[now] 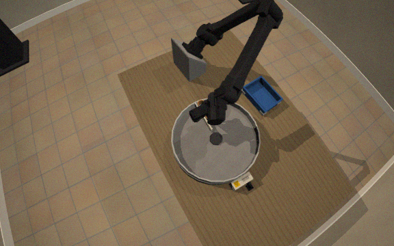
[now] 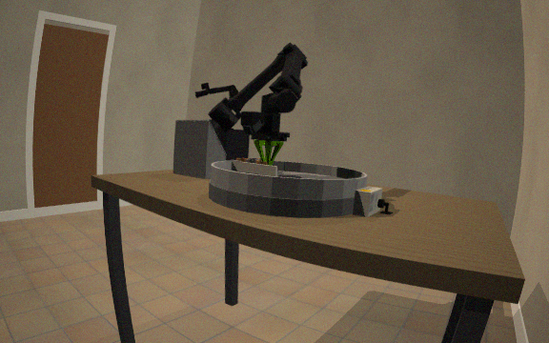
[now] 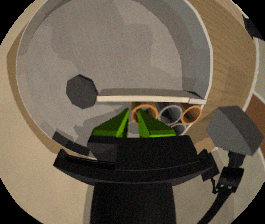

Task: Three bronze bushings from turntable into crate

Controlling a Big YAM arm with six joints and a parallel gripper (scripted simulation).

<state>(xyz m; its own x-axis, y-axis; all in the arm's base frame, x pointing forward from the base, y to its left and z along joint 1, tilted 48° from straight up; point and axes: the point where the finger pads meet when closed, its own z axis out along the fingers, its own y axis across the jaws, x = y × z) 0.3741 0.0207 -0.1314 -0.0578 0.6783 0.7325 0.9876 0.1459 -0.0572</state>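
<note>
Now: the blue crate 34 cm to the left of my hand, 6 cm below it and 2 cm behind it. From my hand the other things lie so: grey turntable: 9 cm ahead, 3 cm below, 2 cm to the right.
</note>
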